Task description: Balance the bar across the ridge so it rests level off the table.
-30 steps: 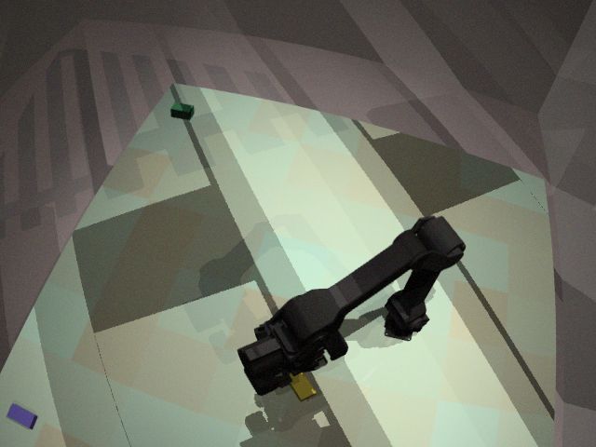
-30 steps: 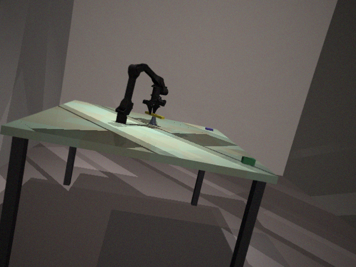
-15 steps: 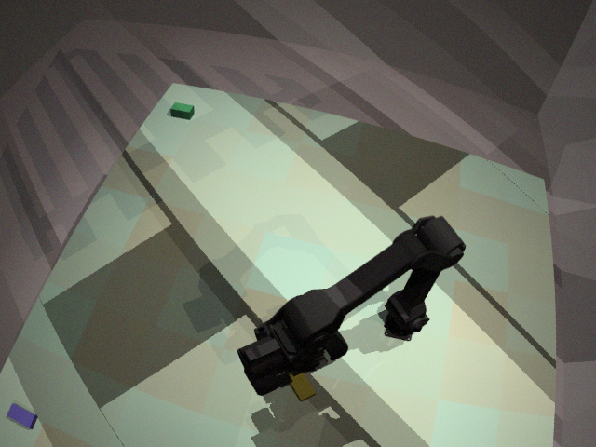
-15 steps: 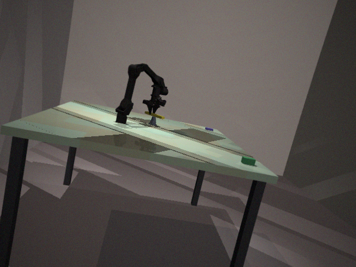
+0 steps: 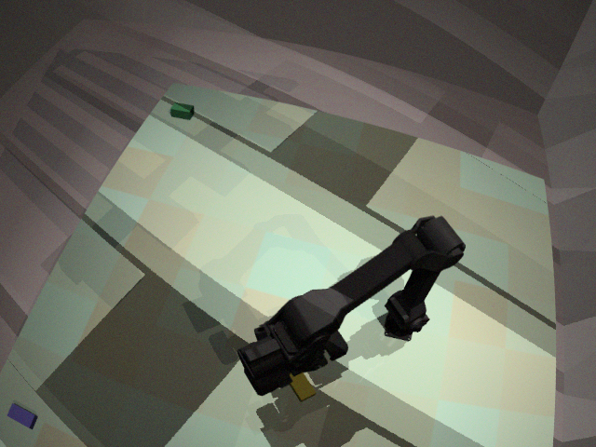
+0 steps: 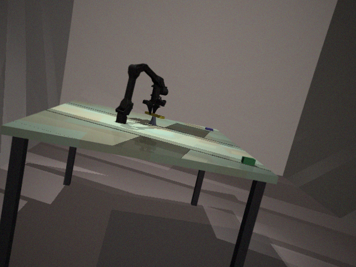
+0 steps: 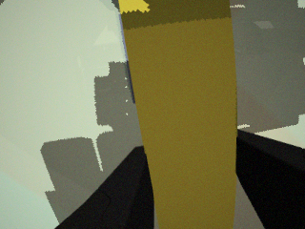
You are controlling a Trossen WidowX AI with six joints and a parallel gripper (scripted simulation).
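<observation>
The yellow bar lies 20 mm ahead of my gripper tip and 20 mm to the right of it. Also, from my gripper tip: green block: 540 mm ahead, 700 mm to the right, 50 mm below; then purple block: 540 mm ahead, 300 mm to the left, 60 mm below.
</observation>
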